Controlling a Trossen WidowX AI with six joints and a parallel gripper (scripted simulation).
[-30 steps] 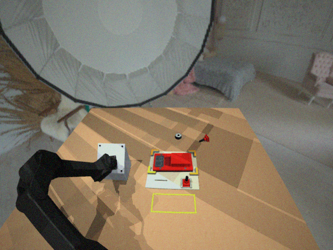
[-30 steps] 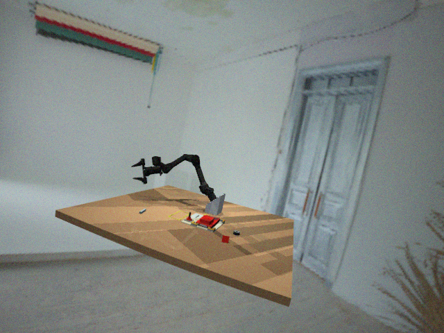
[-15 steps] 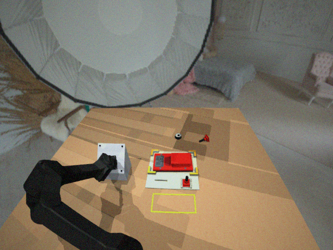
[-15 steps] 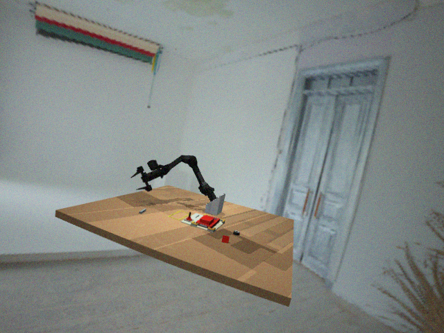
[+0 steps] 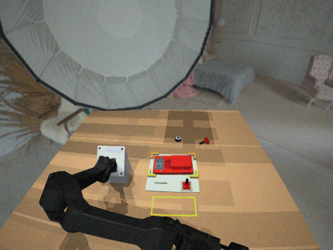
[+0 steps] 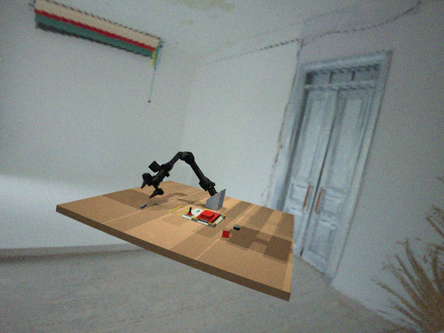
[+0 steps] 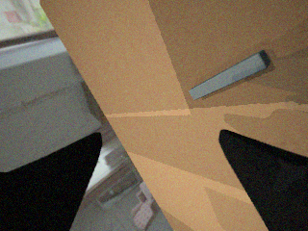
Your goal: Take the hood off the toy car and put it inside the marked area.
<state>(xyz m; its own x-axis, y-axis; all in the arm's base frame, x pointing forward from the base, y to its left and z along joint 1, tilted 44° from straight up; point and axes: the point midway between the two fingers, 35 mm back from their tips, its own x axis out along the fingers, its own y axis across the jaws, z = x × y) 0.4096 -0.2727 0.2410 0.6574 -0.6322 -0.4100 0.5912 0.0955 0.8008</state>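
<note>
My gripper tip is now 9 cm past the red hood, 41 cm to the right of it and 6 cm above it. The rest, counted from my gripper tip: black wheel (8 cm behind, 62 cm to the left, 9 cm below).
</note>
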